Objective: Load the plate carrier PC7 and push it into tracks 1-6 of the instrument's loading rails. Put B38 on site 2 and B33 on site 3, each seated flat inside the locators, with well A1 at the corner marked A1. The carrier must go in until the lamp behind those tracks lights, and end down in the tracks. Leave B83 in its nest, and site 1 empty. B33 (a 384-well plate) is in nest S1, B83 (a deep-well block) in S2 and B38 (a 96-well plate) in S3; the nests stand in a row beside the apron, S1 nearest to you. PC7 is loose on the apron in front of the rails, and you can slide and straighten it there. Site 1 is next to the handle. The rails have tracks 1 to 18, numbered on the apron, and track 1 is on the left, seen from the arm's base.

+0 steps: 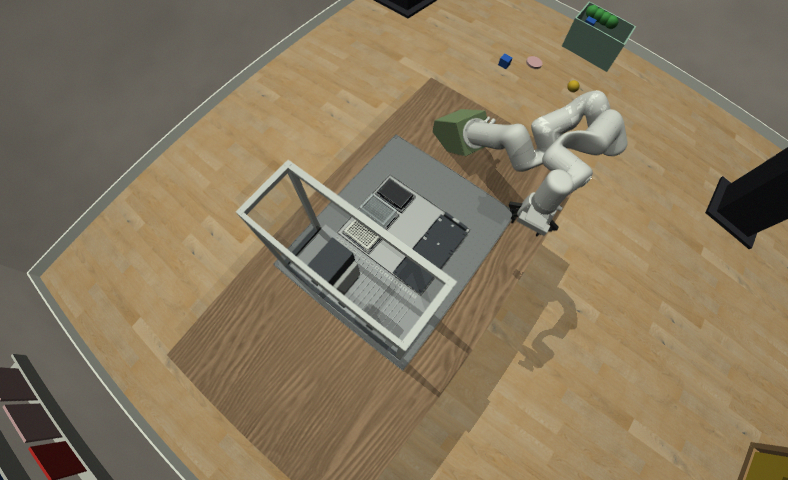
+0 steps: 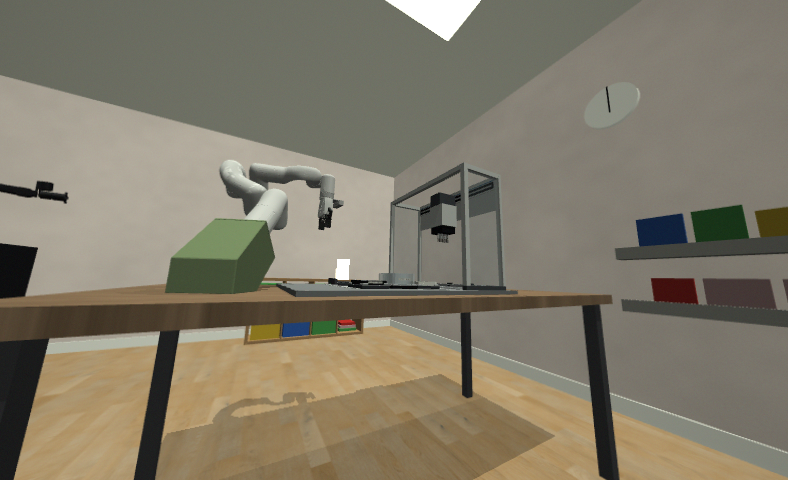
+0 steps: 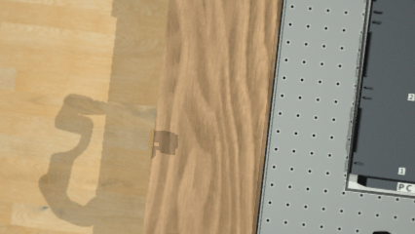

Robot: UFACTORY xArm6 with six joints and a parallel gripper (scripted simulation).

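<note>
My hand is 49 cm to the left of the dark 384-well plate, 28 cm above it and 9 cm short of it. The rest, counted from my hand: nest s1: 49 cm to the right, 29 cm below, 9 cm ahead; deep-well block: 48 cm to the right, 27 cm below, 20 cm ahead; dark plate carrier: 28 cm below, 21 cm to the right, 18 cm ahead.
</note>
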